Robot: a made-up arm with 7 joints.
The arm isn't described. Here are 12 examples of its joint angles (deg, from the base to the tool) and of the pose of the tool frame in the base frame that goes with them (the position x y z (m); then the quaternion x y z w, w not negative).
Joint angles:
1: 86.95 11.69 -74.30 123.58 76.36 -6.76 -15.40
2: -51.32 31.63 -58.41 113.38 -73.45 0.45 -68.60
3: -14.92 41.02 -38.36 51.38 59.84 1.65 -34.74
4: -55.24 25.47 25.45 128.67 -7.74 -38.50 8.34
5: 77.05 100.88 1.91 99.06 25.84 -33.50 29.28
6: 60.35 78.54 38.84 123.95 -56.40 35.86 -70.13
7: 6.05 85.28 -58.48 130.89 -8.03 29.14 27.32
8: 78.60 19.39 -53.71 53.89 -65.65 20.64 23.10
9: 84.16 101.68 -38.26 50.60 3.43 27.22 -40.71
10: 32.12 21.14 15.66 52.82 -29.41 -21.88 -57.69
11: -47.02 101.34 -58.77 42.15 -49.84 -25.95 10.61
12: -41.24 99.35 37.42 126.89 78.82 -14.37 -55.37
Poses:
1: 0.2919 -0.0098 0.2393 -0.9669 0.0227 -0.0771 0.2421
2: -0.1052 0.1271 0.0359 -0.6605 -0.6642 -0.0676 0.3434
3: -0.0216 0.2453 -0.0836 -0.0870 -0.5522 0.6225 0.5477
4: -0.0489 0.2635 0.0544 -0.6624 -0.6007 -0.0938 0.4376
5: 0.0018 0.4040 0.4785 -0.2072 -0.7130 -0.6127 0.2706
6: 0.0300 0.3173 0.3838 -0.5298 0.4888 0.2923 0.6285
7: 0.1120 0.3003 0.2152 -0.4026 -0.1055 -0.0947 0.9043
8: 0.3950 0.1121 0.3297 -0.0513 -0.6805 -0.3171 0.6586
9: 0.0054 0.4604 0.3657 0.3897 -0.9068 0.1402 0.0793
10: 0.3203 0.2737 0.0228 -0.1443 -0.9846 0.0964 0.0221
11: 0.1310 0.4830 0.2270 0.0062 0.5287 -0.1810 0.8293
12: 0.1759 0.2766 0.2252 -0.6169 -0.7144 0.2635 0.1991
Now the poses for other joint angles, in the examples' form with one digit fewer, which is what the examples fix.
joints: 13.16 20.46 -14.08 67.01 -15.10 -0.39 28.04
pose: 0.235 0.209 -0.031 -0.611 -0.411 0.150 0.660
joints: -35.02 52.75 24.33 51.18 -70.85 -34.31 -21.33
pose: 0.035 0.456 0.110 -0.190 -0.400 -0.216 0.870
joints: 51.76 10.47 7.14 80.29 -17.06 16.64 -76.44
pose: 0.390 0.152 0.185 0.054 0.934 -0.267 0.232
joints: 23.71 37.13 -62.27 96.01 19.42 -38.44 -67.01
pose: 0.225 0.134 -0.031 -0.702 -0.661 0.263 0.041
